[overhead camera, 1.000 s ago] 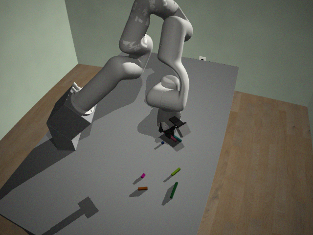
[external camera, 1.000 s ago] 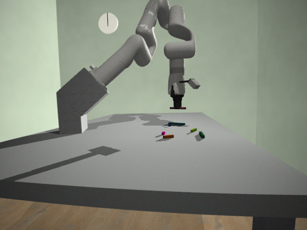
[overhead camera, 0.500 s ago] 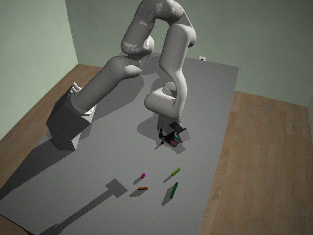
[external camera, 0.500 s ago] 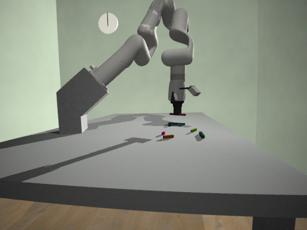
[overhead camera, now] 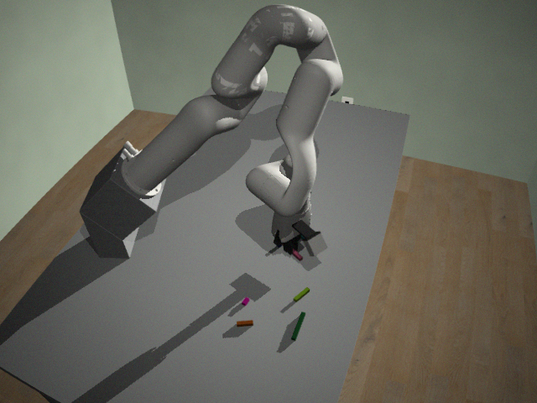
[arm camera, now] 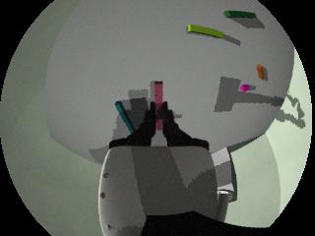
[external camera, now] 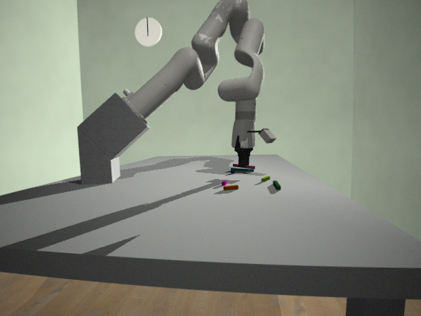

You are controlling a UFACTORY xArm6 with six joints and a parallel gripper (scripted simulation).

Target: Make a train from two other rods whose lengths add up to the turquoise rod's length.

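The blue rod is 5 cm behind my hand, 4 cm below it and 2 cm to the left of it. The rest, counted from my hand: pink rod 2 cm below; lime rod 11 cm to the right, 8 cm ahead, 4 cm below; turquoise rod 9 cm to the left, 4 cm below, 2 cm behind.
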